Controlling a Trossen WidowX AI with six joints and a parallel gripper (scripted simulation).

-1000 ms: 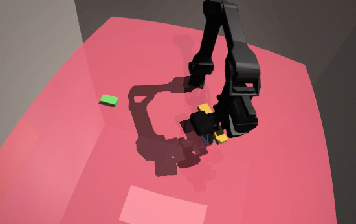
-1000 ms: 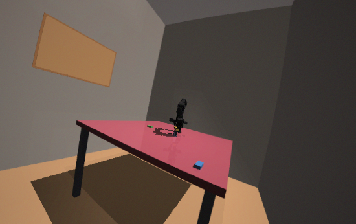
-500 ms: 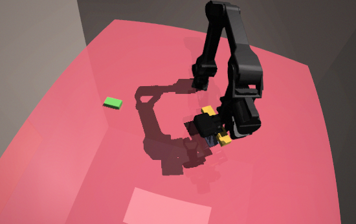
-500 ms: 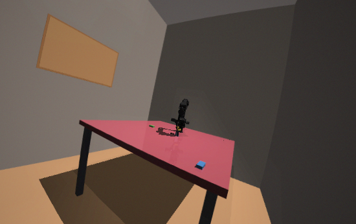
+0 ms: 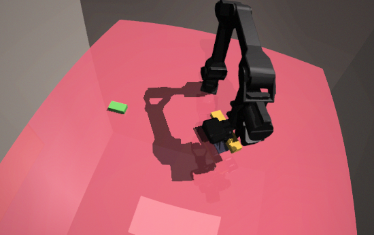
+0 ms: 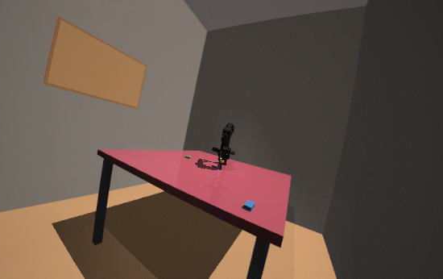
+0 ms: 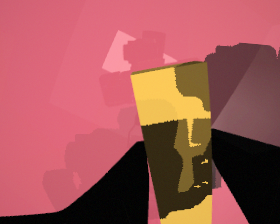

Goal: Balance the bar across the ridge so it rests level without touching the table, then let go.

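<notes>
The bar lies 2 cm behind my gripper tip and 2 cm to the right of it. From my gripper tip the other things lie so: blue block 47 cm ahead, 40 cm to the left, 7 cm below; green block 6 cm behind, 40 cm to the right, 7 cm below.
</notes>
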